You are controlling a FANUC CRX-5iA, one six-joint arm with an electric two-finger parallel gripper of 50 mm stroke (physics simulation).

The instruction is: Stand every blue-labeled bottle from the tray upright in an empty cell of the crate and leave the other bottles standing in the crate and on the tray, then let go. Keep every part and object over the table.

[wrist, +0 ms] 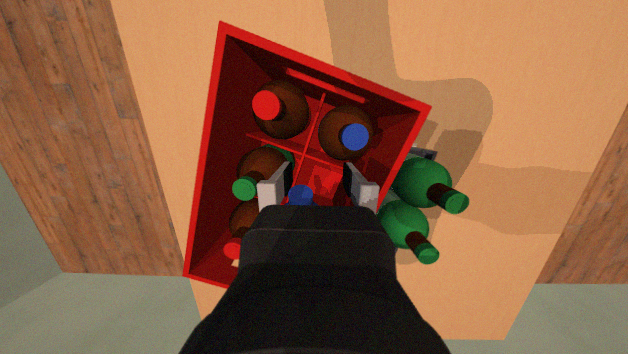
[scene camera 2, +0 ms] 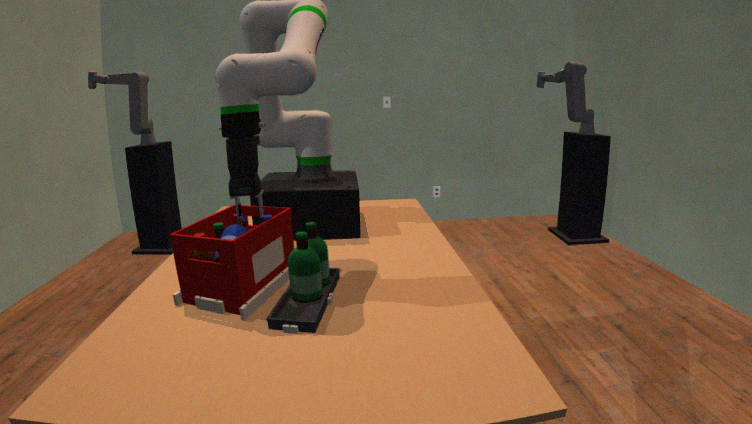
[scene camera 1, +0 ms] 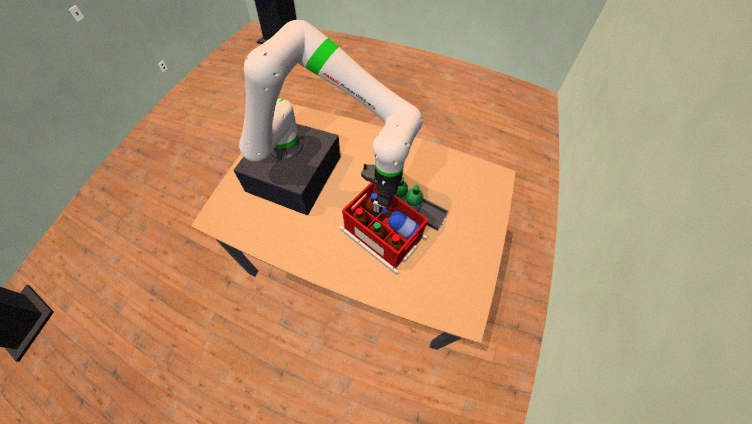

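The blue-labeled bottle lies tilted in the red crate, its body high at one end and its blue cap toward the middle cell. My gripper is open and empty, fingers down at the crate's rim level; the cap shows between them in the wrist view, nearer one finger. The bottle's body is hidden there by the gripper. Two green bottles stand on the dark tray.
A blue-capped brown bottle stands in the crate's corner cell beside the gripper. Red-capped, green-capped and red-capped brown bottles stand along the other row. Pale strips edge the crate's base.
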